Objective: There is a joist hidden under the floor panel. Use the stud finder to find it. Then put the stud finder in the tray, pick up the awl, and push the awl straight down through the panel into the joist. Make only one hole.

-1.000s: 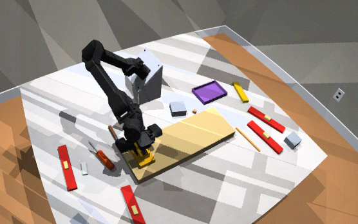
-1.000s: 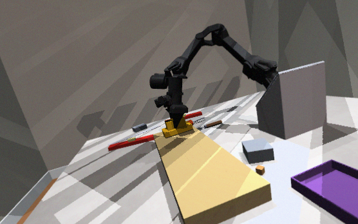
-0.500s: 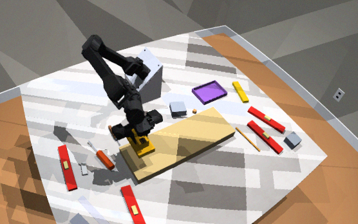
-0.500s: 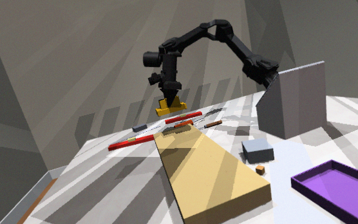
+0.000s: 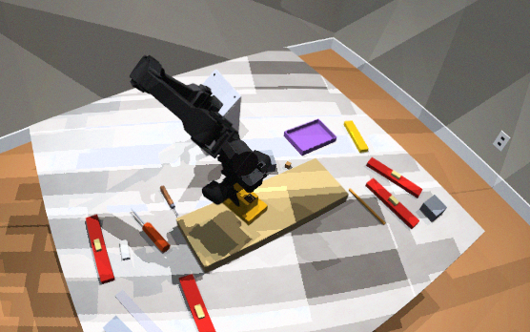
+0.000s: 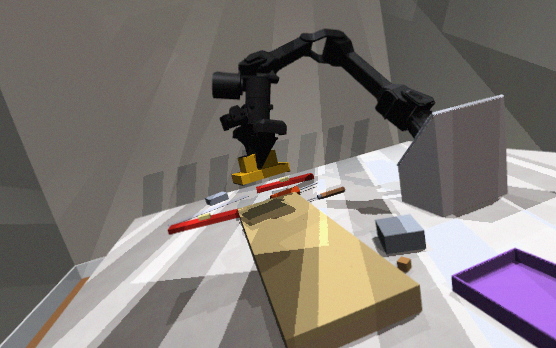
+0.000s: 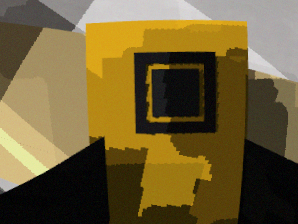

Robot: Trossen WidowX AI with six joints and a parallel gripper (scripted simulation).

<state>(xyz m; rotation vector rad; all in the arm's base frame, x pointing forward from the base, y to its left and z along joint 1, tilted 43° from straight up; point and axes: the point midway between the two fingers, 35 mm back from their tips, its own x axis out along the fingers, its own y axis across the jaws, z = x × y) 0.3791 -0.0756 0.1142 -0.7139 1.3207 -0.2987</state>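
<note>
The purple tray lies 220 mm behind my gripper tip, 450 mm to the left of it and 160 mm below it. From my gripper tip the other things lie so: yellow stud finder: 10 mm ahead, 20 mm above; then awl: 200 mm behind, 130 mm to the right, 160 mm below; then orange-handled screwdriver: 180 mm behind, 240 mm to the right, 160 mm below.
</note>
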